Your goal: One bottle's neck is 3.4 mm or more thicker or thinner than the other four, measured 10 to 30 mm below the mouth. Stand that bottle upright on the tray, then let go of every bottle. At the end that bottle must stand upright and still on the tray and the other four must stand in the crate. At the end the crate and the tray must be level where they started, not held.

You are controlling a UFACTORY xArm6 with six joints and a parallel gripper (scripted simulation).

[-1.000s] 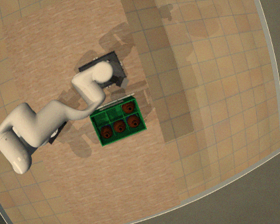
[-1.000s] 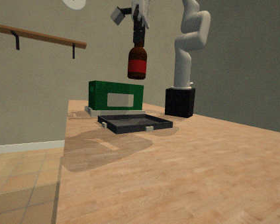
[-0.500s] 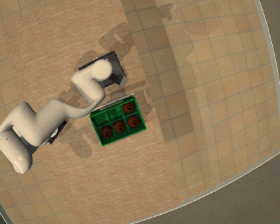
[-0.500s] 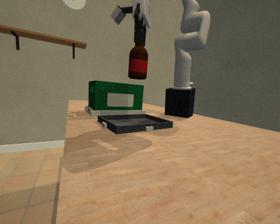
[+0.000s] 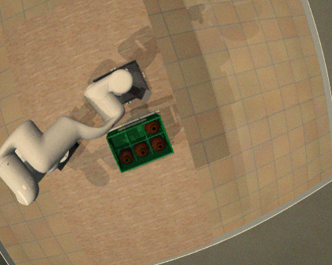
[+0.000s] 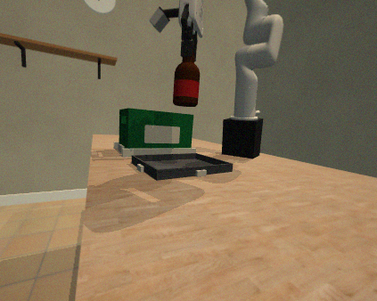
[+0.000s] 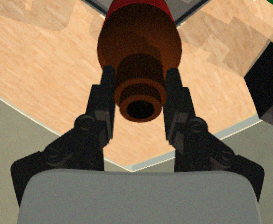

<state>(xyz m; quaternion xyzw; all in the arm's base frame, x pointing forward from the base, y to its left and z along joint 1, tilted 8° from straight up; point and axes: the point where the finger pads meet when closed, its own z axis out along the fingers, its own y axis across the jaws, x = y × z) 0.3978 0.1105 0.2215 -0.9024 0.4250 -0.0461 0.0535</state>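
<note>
The brown bottle lies 7 cm below my hand. The rest, counted from my hand: tray 32 cm below; then green crate 29 cm to the right, 25 cm below, 4 cm behind.
</note>
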